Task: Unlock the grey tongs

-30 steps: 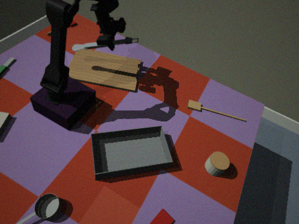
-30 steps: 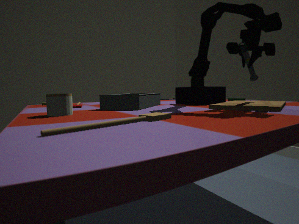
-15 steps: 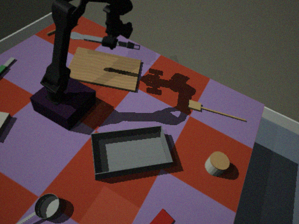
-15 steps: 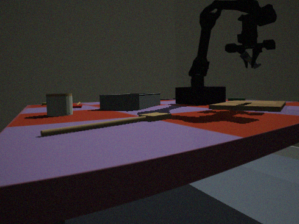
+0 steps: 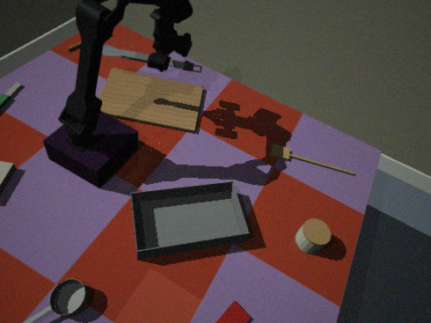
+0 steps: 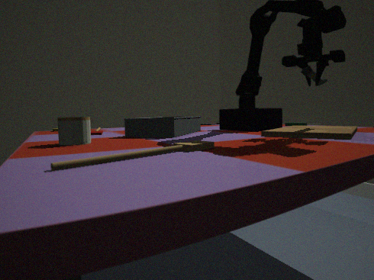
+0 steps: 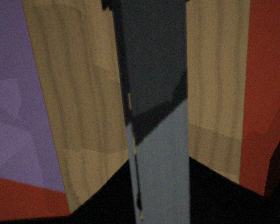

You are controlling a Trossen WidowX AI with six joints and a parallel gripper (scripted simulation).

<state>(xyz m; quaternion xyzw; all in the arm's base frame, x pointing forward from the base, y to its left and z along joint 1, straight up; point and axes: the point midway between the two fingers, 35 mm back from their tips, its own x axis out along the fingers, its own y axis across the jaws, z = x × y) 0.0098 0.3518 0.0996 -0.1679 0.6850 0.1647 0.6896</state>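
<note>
Right now the wooden board is 30 mm behind my gripper tip, 10 mm to the right of it and 140 mm below it. Round my gripper tip: roasting tin: 370 mm ahead, 330 mm to the right, 120 mm below; lidded canister: 690 mm ahead, 150 mm to the right, 120 mm below.
</note>
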